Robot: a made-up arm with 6 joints. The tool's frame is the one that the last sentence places.
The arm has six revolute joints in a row. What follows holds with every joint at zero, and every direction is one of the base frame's. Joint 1 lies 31 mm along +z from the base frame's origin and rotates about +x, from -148.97 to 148.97 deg. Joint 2 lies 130.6 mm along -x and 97.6 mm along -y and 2.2 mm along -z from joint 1 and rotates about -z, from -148.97 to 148.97 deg. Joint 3 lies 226.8 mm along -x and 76.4 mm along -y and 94.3 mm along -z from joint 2 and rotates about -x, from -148.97 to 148.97 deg. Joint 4 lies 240.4 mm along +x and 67.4 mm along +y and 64.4 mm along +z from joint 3 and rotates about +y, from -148.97 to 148.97 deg. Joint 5 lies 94.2 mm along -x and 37.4 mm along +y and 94 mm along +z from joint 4 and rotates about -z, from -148.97 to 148.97 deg. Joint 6 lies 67.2 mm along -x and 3.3 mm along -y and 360.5 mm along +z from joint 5 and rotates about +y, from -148.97 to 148.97 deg. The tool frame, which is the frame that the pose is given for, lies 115.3 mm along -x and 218.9 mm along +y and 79.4 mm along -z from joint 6; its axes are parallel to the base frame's.
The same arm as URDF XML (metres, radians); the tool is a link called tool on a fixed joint. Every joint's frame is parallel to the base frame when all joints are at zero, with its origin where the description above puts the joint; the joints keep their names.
<robot name="arm">
  <joint name="tool_fixed" type="fixed">
    <parent link="link6"/>
    <child link="tool"/>
    <origin xyz="-0.1153 0.2189 -0.0794"/>
  </joint>
  <joint name="joint 6" type="revolute">
    <parent link="link5"/>
    <child link="link6"/>
    <origin xyz="-0.0672 -0.0033 0.3605"/>
    <axis xyz="0 1 0"/>
    <limit lower="-2.6000" upper="2.6000"/>
  </joint>
  <joint name="joint 5" type="revolute">
    <parent link="link4"/>
    <child link="link5"/>
    <origin xyz="-0.0942 0.0374 0.0940"/>
    <axis xyz="0 0 -1"/>
    <limit lower="-2.6000" upper="2.6000"/>
  </joint>
  <joint name="joint 4" type="revolute">
    <parent link="link3"/>
    <child link="link4"/>
    <origin xyz="0.2404 0.0674 0.0644"/>
    <axis xyz="0 1 0"/>
    <limit lower="-2.6000" upper="2.6000"/>
  </joint>
  <joint name="joint 3" type="revolute">
    <parent link="link2"/>
    <child link="link3"/>
    <origin xyz="-0.2268 -0.0764 -0.0943"/>
    <axis xyz="-1 0 0"/>
    <limit lower="-2.6000" upper="2.6000"/>
  </joint>
  <joint name="joint 2" type="revolute">
    <parent link="link1"/>
    <child link="link2"/>
    <origin xyz="-0.1306 -0.0976 -0.0022"/>
    <axis xyz="0 0 -1"/>
    <limit lower="-2.6000" upper="2.6000"/>
  </joint>
  <joint name="joint 1" type="revolute">
    <parent link="base"/>
    <child link="link1"/>
    <origin xyz="0.0000 0.0000 0.0310"/>
    <axis xyz="1 0 0"/>
    <limit lower="-2.6000" upper="2.6000"/>
  </joint>
  <link name="base"/>
  <link name="link1"/>
  <link name="link2"/>
  <link name="link3"/>
  <link name="link4"/>
  <link name="link5"/>
  <link name="link6"/>
  <link name="tool"/>
</robot>

